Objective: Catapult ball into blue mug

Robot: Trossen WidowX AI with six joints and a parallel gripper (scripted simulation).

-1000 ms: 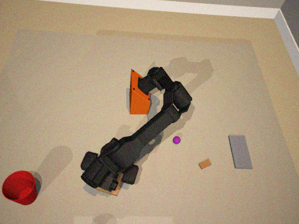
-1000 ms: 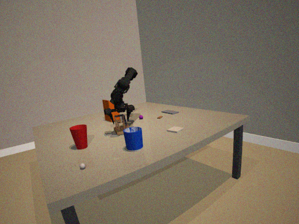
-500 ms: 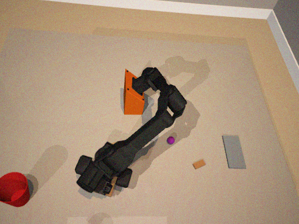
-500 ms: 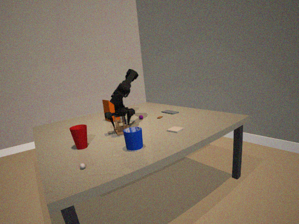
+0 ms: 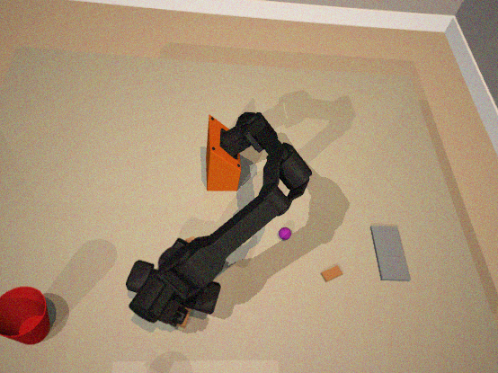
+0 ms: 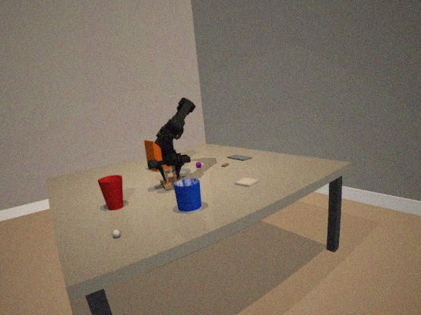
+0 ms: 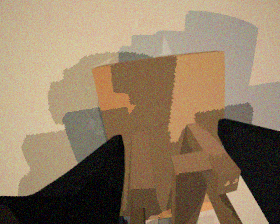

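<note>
Now: gripper tip 19 cm past the purple ball, 26 cm to the right of it and 2 cm above it. Round my gripper tip: blue mug (29 cm ahead, 7 cm to the right); red cup (6 cm ahead, 28 cm to the right); wooden catapult (6 cm behind, 4 cm to the left, 2 cm above).
</note>
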